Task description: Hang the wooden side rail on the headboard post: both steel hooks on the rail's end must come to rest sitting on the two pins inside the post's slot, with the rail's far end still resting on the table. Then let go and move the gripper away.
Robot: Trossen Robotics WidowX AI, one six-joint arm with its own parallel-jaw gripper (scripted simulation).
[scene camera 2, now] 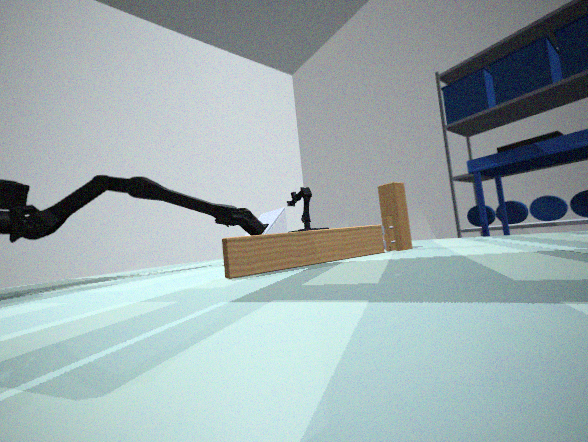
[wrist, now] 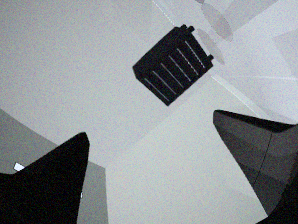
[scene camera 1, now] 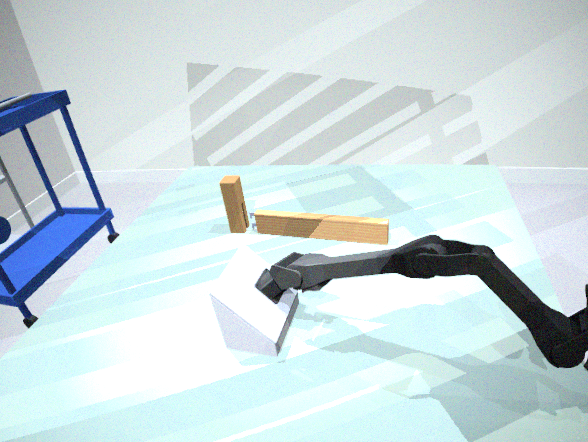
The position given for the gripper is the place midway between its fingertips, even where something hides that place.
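Holding nothing, the gripper [wrist: 151, 127] is open. A wooden side rail [scene camera 2: 246, 255] is visible from scene camera 1 as well, as the rail [scene camera 1: 308, 225], while in the wrist view it is out of frame. The scene also has a wooden headboard post [scene camera 2: 392, 197], and the other view of the post [scene camera 1: 230, 186] belongs to scene camera 1.
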